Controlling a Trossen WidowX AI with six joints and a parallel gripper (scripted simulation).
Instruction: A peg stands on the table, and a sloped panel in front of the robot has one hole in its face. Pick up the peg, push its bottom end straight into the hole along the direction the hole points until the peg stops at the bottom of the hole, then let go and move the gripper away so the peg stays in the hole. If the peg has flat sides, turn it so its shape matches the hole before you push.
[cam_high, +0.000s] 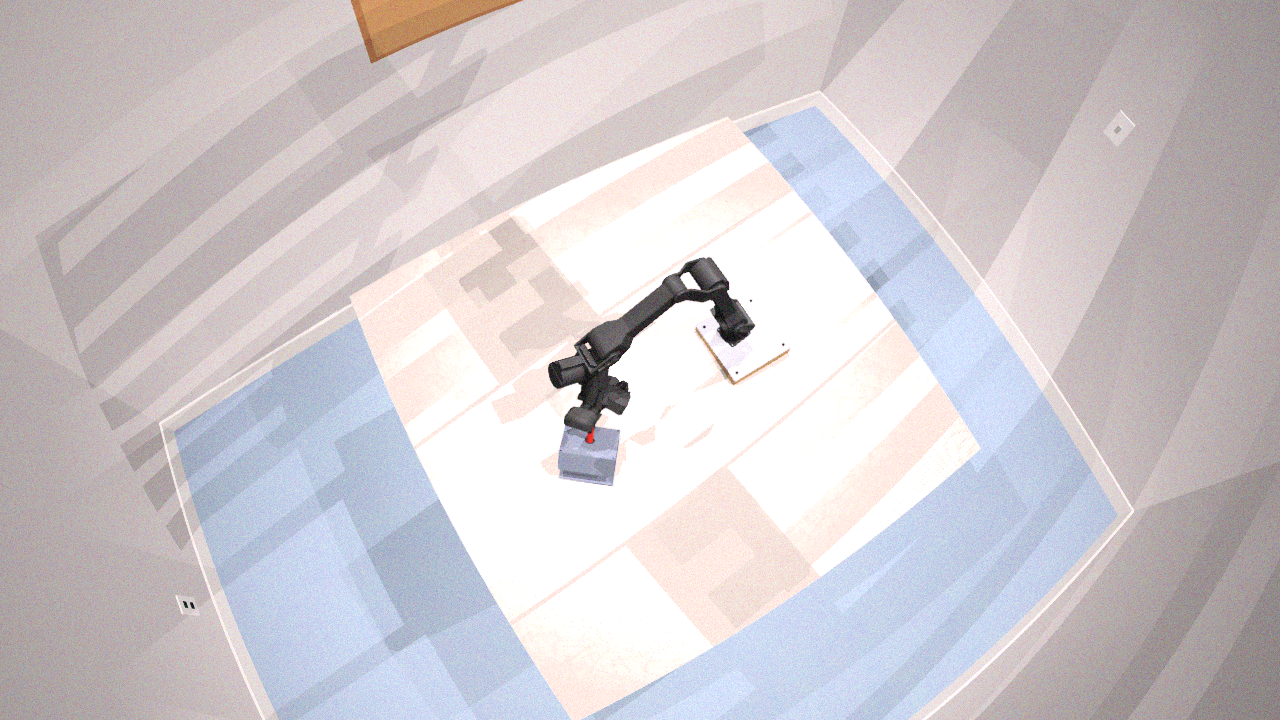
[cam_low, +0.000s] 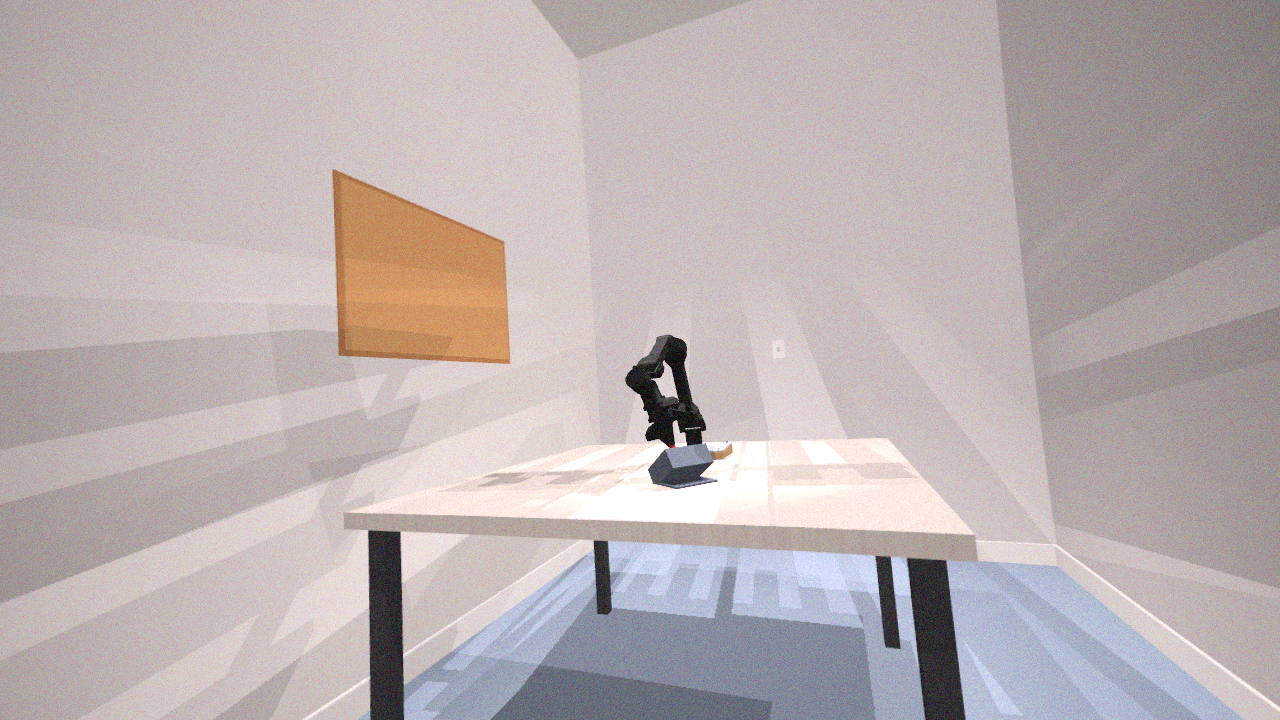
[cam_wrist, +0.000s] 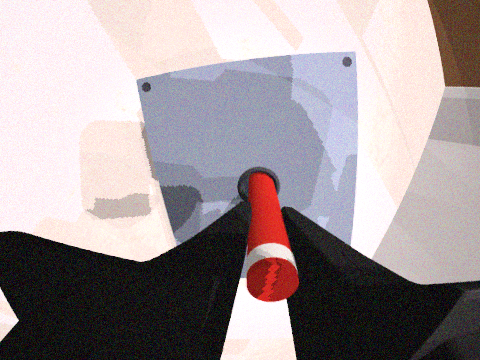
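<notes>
Now: the grey sloped panel 20 mm ahead of my gripper tip, 20 mm to the left of it and 50 mm below it. Also, from my gripper tip: red peg (10 mm behind, 10 mm to the right, 10 mm above).
</notes>
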